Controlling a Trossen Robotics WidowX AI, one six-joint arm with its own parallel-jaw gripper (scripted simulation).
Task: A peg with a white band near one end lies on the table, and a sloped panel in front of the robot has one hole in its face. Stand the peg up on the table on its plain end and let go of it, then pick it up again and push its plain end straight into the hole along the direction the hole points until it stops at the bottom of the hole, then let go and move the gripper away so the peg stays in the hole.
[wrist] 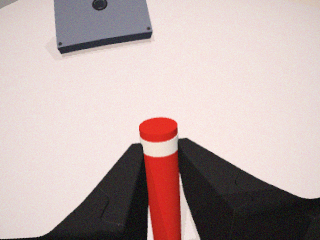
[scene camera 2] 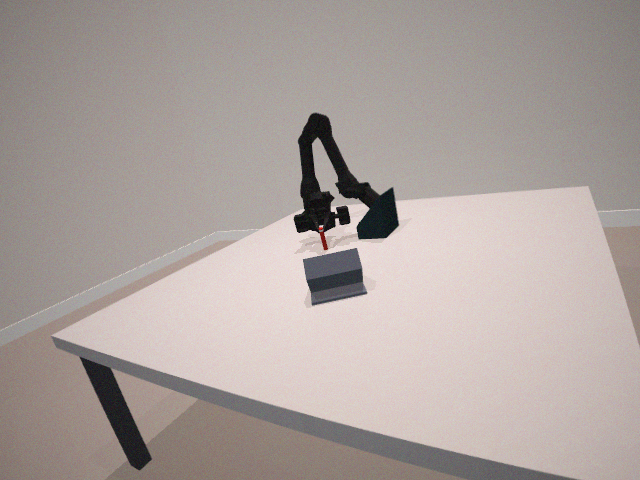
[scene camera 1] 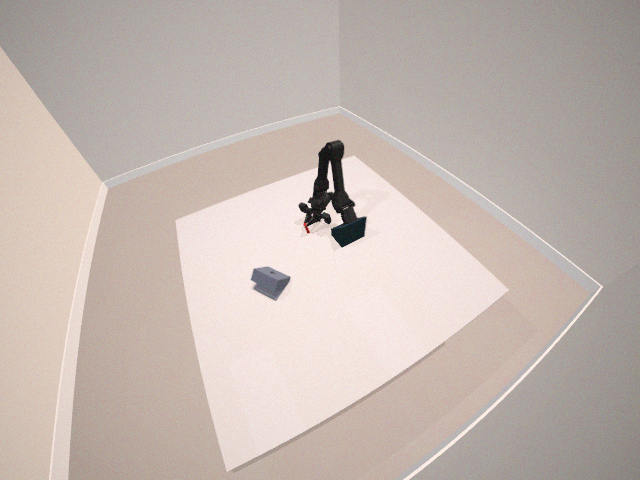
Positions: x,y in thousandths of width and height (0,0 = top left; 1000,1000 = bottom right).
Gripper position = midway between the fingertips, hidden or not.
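Note:
You can see my gripper (scene camera 2: 502,482) here, and there's another view of my gripper (wrist: 502,631) as well.

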